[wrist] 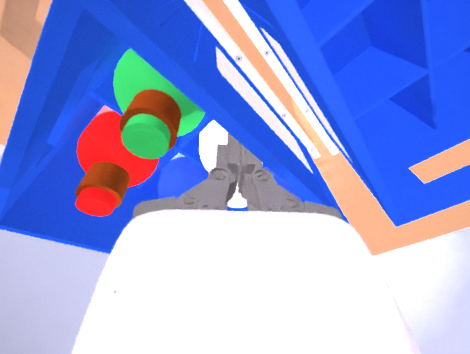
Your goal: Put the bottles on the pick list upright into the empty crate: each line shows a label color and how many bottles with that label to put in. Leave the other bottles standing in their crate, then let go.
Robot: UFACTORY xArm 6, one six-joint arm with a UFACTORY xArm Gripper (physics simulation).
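Frame: origin at the arm's base, x ahead, y left, z up, level; metres.
Seen in the pictures: gripper, fingertip midpoint: [237, 144].
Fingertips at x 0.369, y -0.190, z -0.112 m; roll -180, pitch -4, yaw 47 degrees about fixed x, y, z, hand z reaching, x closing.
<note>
Pixels of each thing's top centre, then the offset from my fingertips to it. "spot": a spot on its surface instead. Level surfaces: height alone.
- left blue crate, surface spot: [30, 210] spot: dz +0.018, dx -0.075, dy -0.160 m
- green bottle, top centre: [145, 142] dz +0.022, dx -0.052, dy -0.031 m
- red bottle, top centre: [94, 207] dz +0.022, dx -0.044, dy -0.115 m
- blue rounded bottle top, surface spot: [176, 176] spot: dz -0.035, dx +0.011, dy -0.093 m
- tan surface, surface height: dz -0.141 m
My gripper [237, 144] is shut with nothing between its fingers, over the near part of the left blue crate [30, 210]. In that crate, a green bottle [145, 82] with a brown neck and green cap stands to the left of my fingers. A red bottle [110, 142] with a red cap stands farther left. A blue rounded bottle top [176, 176] and a white rounded one [210, 145] show close beside the fingers, partly hidden by them. The other blue crate [370, 162], at the right, shows divider walls and no bottles in its visible compartments. The pick list does not show.
White strips with screws [299, 129] run along the narrow gap between the two crates. The tan surface [350, 200] shows in the gap and around the right crate's near corner. A pale grey surface [45, 285] lies at the lower left. The white gripper body hides the lower middle.
</note>
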